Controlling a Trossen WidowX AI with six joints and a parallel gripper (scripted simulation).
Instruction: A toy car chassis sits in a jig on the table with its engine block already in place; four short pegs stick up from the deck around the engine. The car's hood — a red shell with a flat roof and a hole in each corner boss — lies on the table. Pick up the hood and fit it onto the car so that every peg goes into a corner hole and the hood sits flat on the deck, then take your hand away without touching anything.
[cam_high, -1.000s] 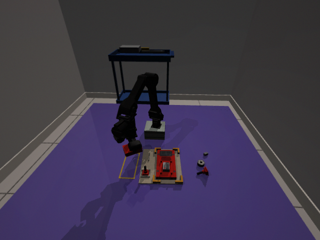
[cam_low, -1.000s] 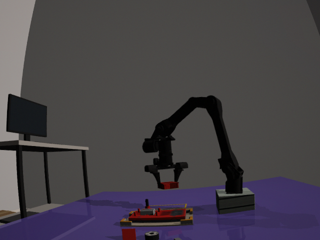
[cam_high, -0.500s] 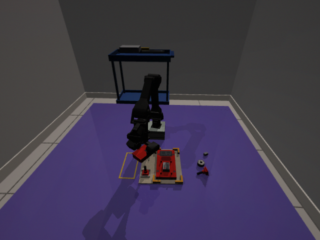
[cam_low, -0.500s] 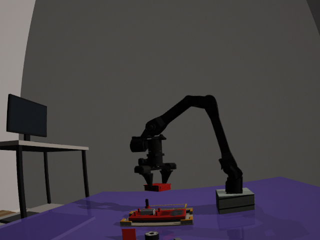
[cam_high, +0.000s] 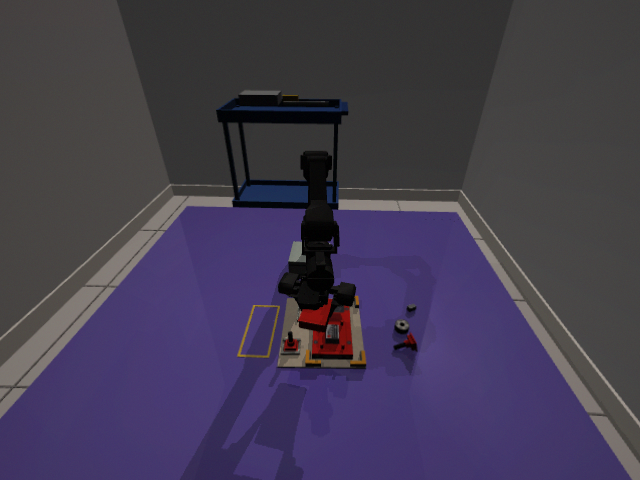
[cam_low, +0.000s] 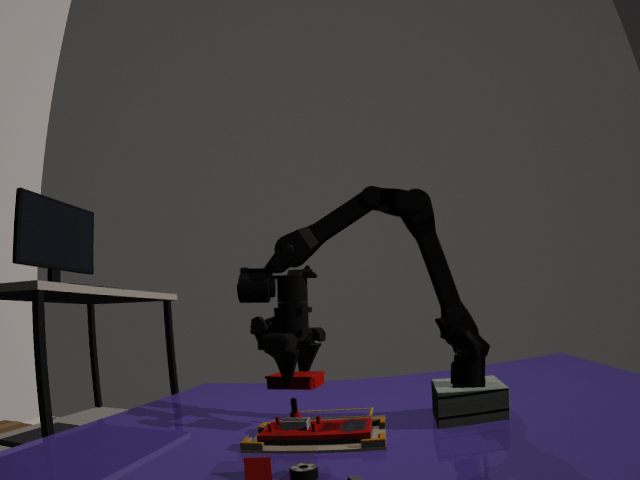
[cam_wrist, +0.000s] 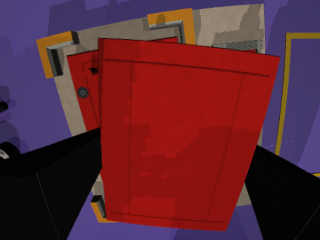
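My gripper tip is now 1 cm past the grey engine block, 5 cm to the right of it and 9 cm above it. Also, from my gripper tip: red hood (1 cm above); black wheel (11 cm behind, 23 cm to the left, 10 cm below).
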